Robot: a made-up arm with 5 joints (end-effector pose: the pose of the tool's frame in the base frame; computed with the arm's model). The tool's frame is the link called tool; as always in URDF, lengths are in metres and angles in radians. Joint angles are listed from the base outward.
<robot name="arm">
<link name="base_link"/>
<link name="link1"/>
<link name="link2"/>
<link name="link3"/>
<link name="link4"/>
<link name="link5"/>
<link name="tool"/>
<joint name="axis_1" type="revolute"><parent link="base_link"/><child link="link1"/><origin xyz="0.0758 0 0.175" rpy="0 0 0"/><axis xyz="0 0 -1"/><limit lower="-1.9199" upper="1.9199"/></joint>
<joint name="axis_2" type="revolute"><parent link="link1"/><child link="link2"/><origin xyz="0.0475 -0.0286 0.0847" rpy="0 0 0"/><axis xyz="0 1 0"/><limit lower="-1.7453" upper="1.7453"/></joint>
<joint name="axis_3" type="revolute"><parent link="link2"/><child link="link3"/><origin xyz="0.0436 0 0.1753" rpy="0 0 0"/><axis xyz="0 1 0"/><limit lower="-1.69" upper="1.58"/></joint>
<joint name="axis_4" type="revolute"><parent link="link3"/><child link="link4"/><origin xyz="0.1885 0 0.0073" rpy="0 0 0"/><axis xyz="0 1 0"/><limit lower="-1.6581" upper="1.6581"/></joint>
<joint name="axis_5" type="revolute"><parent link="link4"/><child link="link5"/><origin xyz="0.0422 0.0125 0" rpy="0 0 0"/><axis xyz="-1 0 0"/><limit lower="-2.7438" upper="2.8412"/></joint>
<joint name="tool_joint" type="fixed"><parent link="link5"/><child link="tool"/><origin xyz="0 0 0" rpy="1.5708 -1.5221 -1.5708"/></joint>
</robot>
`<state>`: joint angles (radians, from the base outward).
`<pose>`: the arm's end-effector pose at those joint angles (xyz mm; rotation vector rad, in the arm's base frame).
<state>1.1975 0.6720 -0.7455 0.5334 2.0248</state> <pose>212.5 -393.2 372.1 -1.1368 0.0182 0.6953</pose>
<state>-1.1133 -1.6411 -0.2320 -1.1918 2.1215</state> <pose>-13.8 -218.5 471.9 -1.0538 -2.0253 -2.1138</pose>
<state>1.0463 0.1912 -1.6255 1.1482 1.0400</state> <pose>153.3 -166.0 623.2 -1.5813 -0.9738 -0.0382</pose>
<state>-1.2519 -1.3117 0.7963 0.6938 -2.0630</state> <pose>119.7 81.5 438.5 1.4212 0.1584 -0.7130</pose>
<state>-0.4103 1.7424 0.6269 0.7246 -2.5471</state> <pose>119.5 1.5 48.0 -1.7981 0.1220 -1.6784</pose>
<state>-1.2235 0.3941 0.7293 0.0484 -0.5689</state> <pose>179.3 238.6 199.1 0.3224 -0.2452 0.5977</pose>
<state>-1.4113 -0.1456 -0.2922 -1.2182 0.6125</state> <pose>128.1 223.8 568.0 -1.2717 2.8192 0.1100</pose>
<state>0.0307 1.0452 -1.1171 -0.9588 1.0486</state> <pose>505.3 -29.3 367.0 -1.3025 -2.2999 0.3408</pose>
